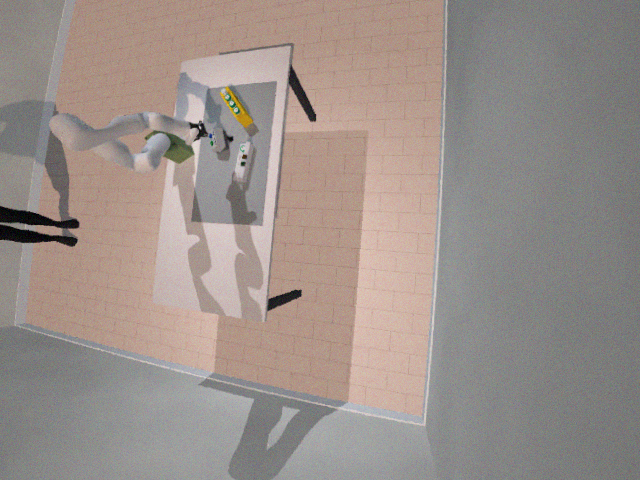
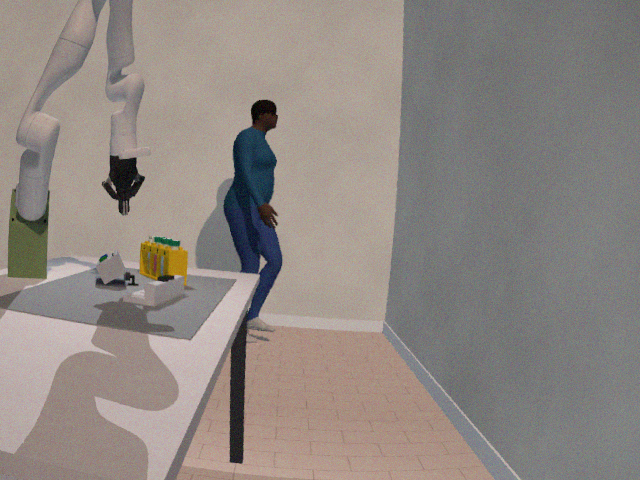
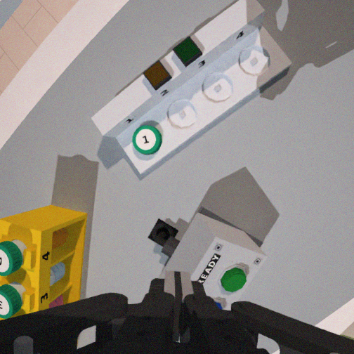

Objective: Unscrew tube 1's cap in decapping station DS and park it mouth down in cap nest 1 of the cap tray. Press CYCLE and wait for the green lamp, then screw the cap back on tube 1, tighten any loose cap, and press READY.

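Seen in the pictures: gripper, fingertip midpoint: [image 1: 207, 134] [image 2: 124, 214]; arm's base at its link origin: [image 1: 161, 141] [image 2: 31, 207].
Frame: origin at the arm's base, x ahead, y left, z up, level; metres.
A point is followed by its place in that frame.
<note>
The green cap marked 1 [image 3: 147, 139] [image 1: 242, 148] @(y -0.020, x 0.414, z -0.168 m) sits number side up in nest 1 of the white cap tray [image 3: 225, 22] [image 1: 240, 173] @(y -0.176, x 0.421, z -0.144 m); nests 2, 3 and 4 are empty. The tray's amber lamp [image 3: 157, 75] and green lamp [image 3: 188, 51] look dark. The yellow rack [image 3: 75, 220] [image 1: 245, 119] @(y 0.134, x 0.445, z -0.134 m) [image 2: 178, 258] @(y 0.132, x 0.441, z -0.115 m) holds upright tubes; an uncapped tube top [image 1: 223, 91] @(y 0.284, x 0.336, z -0.070 m) [image 2: 150, 239] @(y 0.274, x 0.329, z -0.079 m) is at its far end, beside green-capped tubes. The grey button box [image 3: 192, 237] [image 1: 219, 140] @(y 0.023, x 0.290, z -0.122 m) [image 2: 111, 268] @(y -0.015, x 0.273, z -0.142 m) has a green button [image 3: 233, 279] by the READY label and a partly hidden blue button [image 3: 218, 304]. My gripper [image 3: 175, 287] [image 2: 124, 212] @(y 0.000, x 0.299, z -0.002 m) is shut and empty, high above the box.
A small black socket [image 3: 162, 232] sticks out from the box towards the rack and tray. All stand on a grey mat [image 1: 222, 206] @(y -0.349, x 0.283, z -0.189 m) on the white table [image 1: 175, 258] @(y -0.655, x -0.040, z -0.192 m). A person [image 2: 255, 191] stands behind the table.
</note>
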